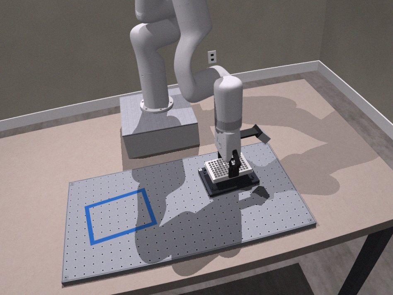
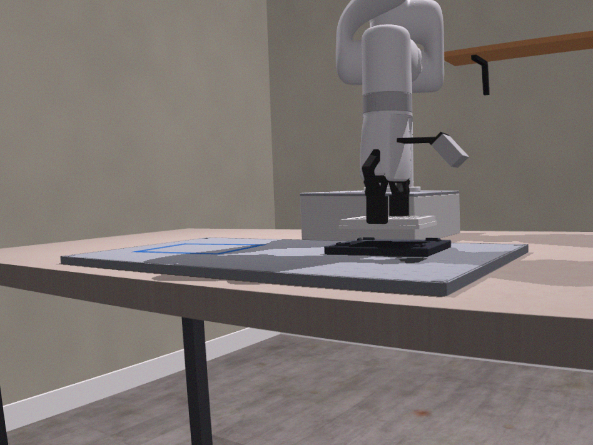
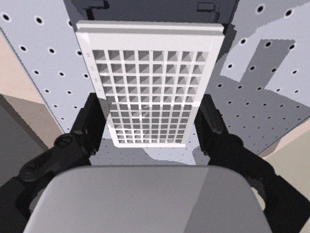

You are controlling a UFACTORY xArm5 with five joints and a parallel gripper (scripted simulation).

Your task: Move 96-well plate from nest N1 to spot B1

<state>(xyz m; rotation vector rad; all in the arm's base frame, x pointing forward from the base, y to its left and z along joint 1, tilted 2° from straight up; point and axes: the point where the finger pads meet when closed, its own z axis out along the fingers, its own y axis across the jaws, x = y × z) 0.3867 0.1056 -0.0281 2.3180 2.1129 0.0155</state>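
My hand is 50 mm above the black plate nest N1. From my hand the other things lie so: white 96-well plate: 10 mm below.
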